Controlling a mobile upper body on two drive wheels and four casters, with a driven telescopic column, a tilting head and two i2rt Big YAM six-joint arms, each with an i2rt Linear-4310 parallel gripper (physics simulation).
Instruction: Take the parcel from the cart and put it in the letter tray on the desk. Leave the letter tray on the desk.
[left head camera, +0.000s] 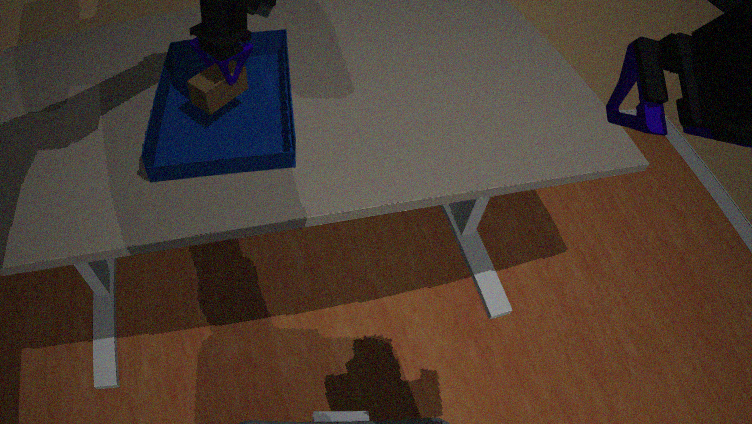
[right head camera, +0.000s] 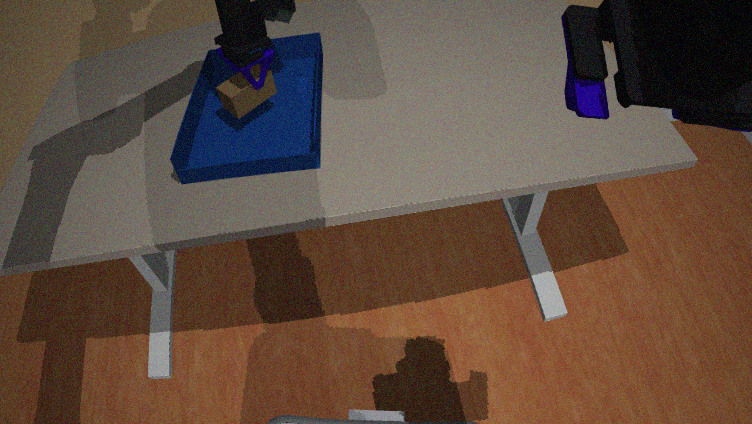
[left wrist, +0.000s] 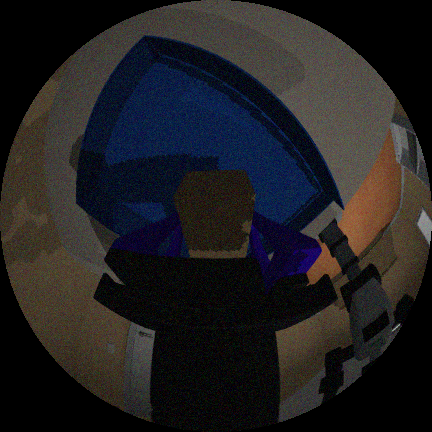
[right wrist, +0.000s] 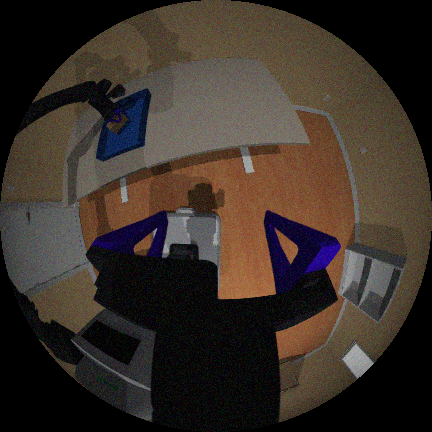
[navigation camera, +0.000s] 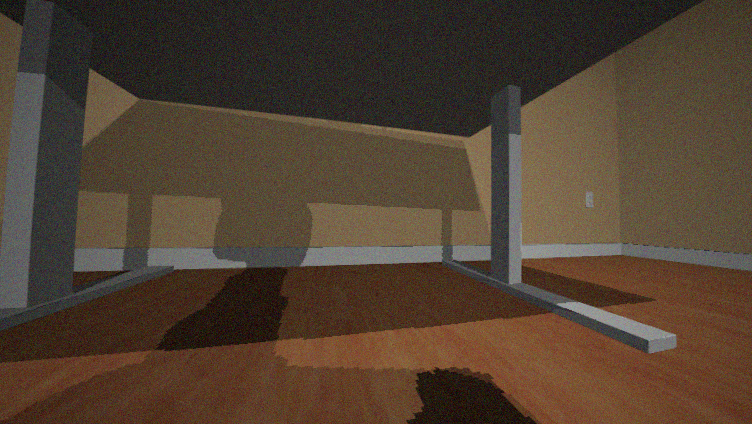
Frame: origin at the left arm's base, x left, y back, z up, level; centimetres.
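Where they show: left gripper, fingertip midpoint: (left head camera: 222, 77) (right head camera: 251, 82) (left wrist: 215, 214) (right wrist: 117, 118); right gripper, fingertip midpoint: (left head camera: 648, 120) (right head camera: 623, 105) (right wrist: 215, 215).
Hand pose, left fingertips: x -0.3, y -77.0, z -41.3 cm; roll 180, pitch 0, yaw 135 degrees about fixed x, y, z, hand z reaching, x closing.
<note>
Each offset is from my left fingertips to the centre of the thing. Level surfaces: height alone.
The blue letter tray {dx +0.8, dy -1.4, dz -5.1 cm} (left head camera: 221, 172) (right head camera: 250, 174) (left wrist: 102, 107) (right wrist: 123, 153) lies on the grey desk {dz -8.4 cm} (left head camera: 421, 121) (right head camera: 447, 126) (left wrist: 350, 65) (right wrist: 215, 105). My left gripper (left head camera: 221, 65) (right head camera: 246, 71) (left wrist: 215, 214) (right wrist: 117, 118) is shut on the brown parcel {dx +0.8, dy +1.0, dz -0.9 cm} (left head camera: 213, 100) (right head camera: 247, 100) (left wrist: 215, 210) (right wrist: 117, 126). It holds the parcel over the inside of the tray, and a shadow falls on the tray floor below it. The gap under the parcel looks small. My right gripper (right wrist: 215, 215) is open and empty, off to the right of the tray. The cart cannot be made out for certain.
Desk legs (left head camera: 105, 337) (right head camera: 160, 326) (navigation camera: 505, 200) stand below the desk's near side. In the right wrist view, a grey open bin (right wrist: 372, 280) is at the right. A wall socket (navigation camera: 589, 199) is on the wall.
</note>
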